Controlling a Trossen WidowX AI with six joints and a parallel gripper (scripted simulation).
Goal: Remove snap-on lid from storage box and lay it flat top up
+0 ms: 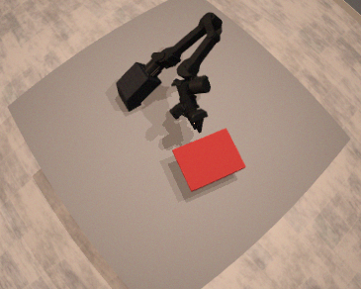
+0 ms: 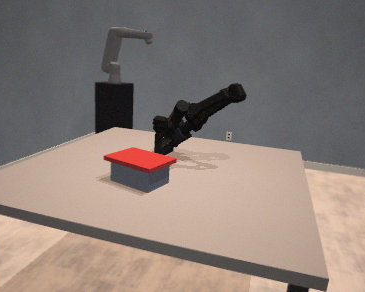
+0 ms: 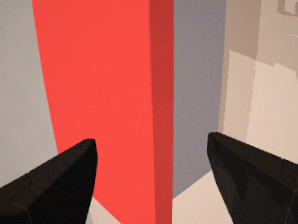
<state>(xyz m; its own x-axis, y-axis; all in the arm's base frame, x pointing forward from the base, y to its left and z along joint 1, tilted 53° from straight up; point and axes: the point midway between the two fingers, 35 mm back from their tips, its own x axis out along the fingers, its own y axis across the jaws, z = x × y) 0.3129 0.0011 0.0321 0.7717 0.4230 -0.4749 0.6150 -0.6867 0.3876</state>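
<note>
My hand is 140 mm short of the red lid, 50 mm above it and 20 mm to the left of it. Round my hand: storage box: 140 mm ahead, 100 mm below, 20 mm to the right.
</note>
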